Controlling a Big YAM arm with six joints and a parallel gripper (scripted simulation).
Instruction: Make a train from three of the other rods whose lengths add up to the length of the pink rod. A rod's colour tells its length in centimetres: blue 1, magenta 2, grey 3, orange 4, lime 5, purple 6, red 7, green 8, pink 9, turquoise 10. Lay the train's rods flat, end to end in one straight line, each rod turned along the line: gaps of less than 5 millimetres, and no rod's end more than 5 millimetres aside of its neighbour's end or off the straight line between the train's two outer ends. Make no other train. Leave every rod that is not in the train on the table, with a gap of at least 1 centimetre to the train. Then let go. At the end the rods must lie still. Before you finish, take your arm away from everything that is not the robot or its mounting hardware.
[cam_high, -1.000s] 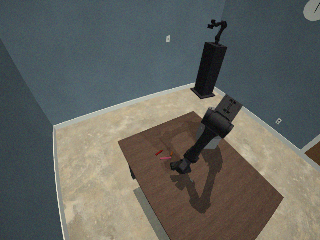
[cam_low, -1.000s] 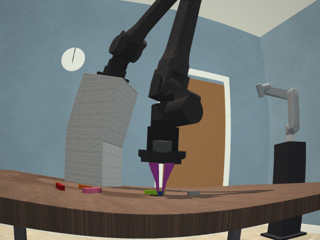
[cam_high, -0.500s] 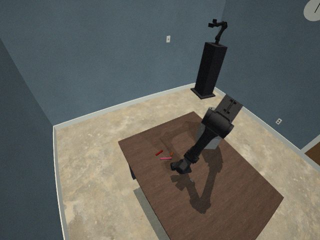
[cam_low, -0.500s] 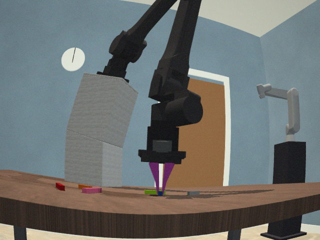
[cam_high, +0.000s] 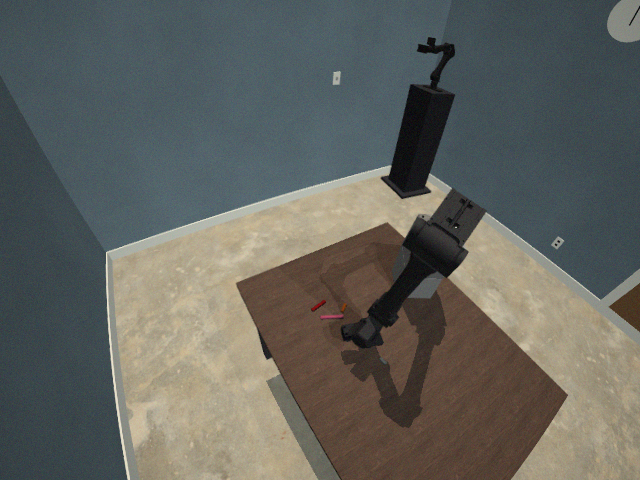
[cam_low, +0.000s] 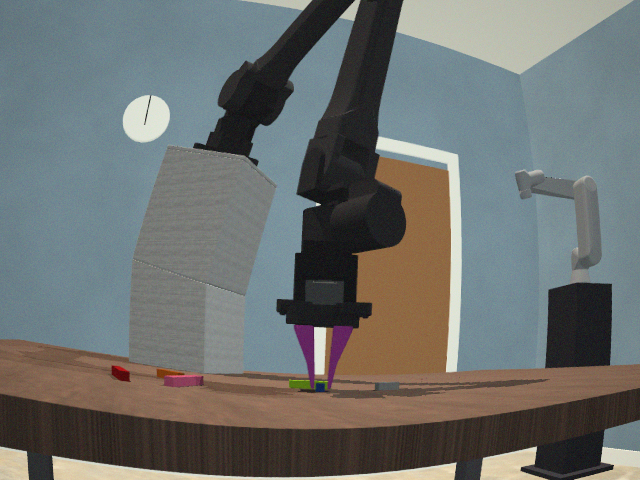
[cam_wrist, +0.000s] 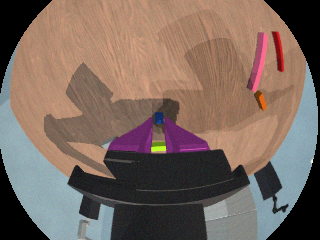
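My hand is 1 cm short of the blue rod and 1 cm above it. From my hand the other things lie so: grey rod 3 cm behind, 9 cm to the left, 1 cm below; lime rod 5 cm behind, 1 cm below; pink rod 7 cm ahead, 15 cm to the right, 1 cm below.
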